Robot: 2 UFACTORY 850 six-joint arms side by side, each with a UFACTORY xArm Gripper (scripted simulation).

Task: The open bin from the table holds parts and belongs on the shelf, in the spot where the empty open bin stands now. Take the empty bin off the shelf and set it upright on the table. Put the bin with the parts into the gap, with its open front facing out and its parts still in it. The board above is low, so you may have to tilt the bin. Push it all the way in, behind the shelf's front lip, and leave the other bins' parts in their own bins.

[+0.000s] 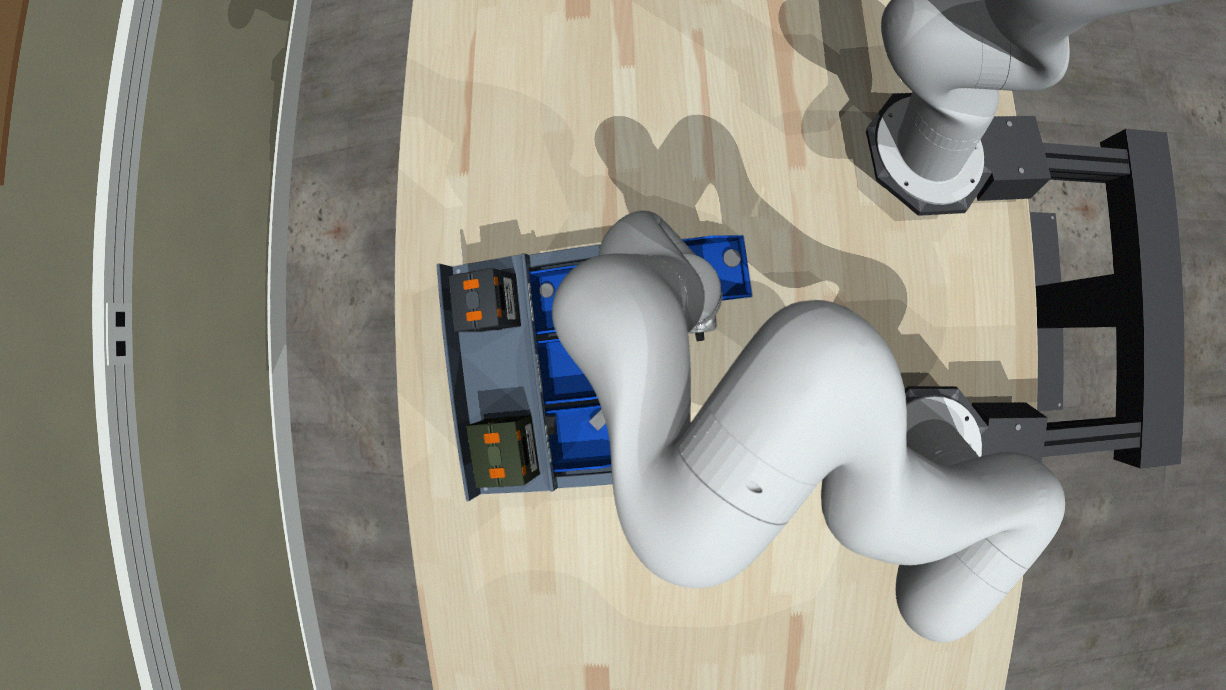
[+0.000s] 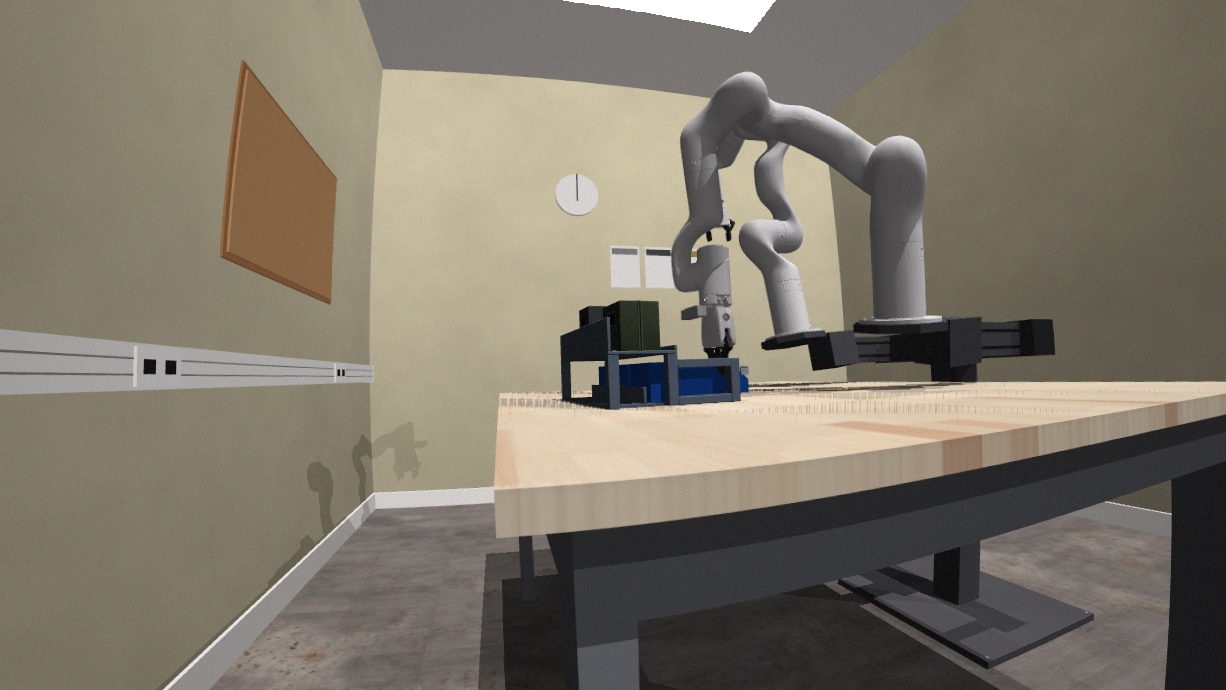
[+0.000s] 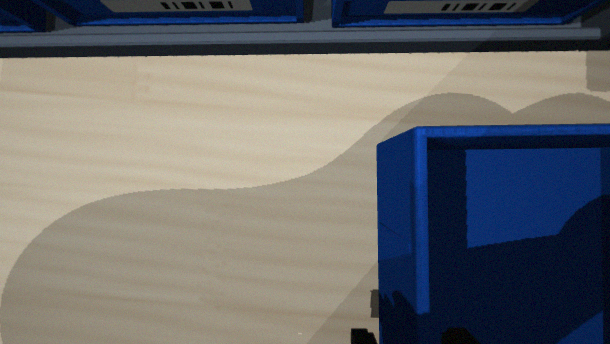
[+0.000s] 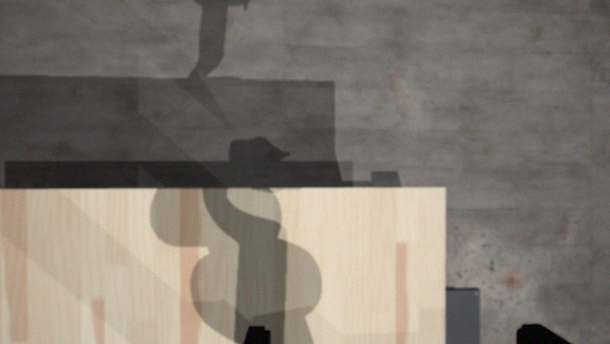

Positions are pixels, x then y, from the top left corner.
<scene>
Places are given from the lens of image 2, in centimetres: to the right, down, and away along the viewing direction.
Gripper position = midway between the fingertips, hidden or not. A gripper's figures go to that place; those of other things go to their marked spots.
left gripper point(image 2: 718, 375): 27, 8, 120
grey shelf point(image 2: 592, 342): -4, 0, 90
</scene>
